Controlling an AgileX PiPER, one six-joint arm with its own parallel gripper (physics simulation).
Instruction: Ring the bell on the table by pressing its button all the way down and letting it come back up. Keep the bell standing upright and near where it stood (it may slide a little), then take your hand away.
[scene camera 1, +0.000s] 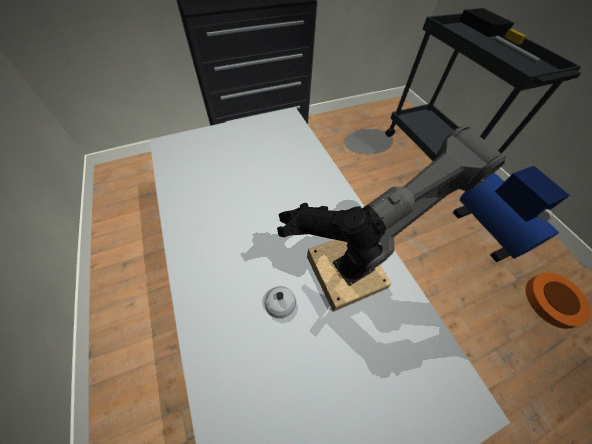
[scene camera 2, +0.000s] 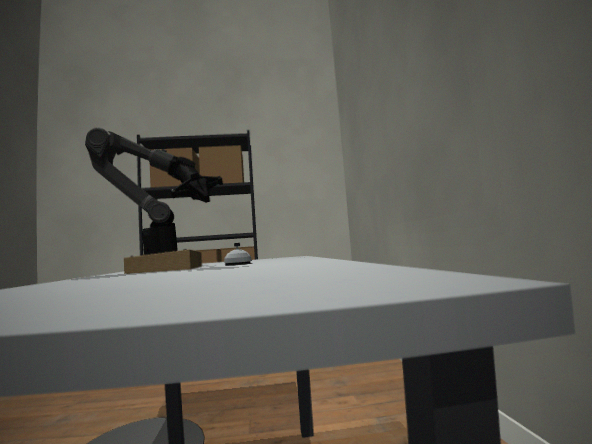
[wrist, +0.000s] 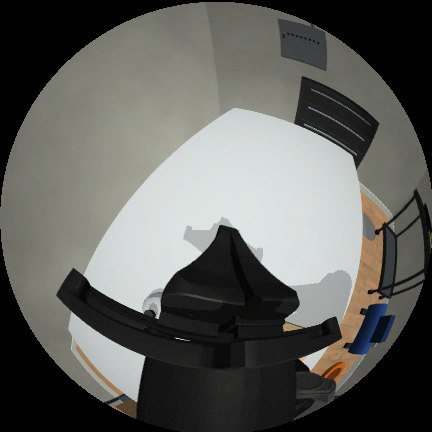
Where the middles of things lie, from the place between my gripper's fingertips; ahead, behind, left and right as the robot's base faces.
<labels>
The bell (scene camera 1: 277, 308) lies 150 mm below my hand, 130 mm to the left of it and 80 mm ahead of it.
</labels>
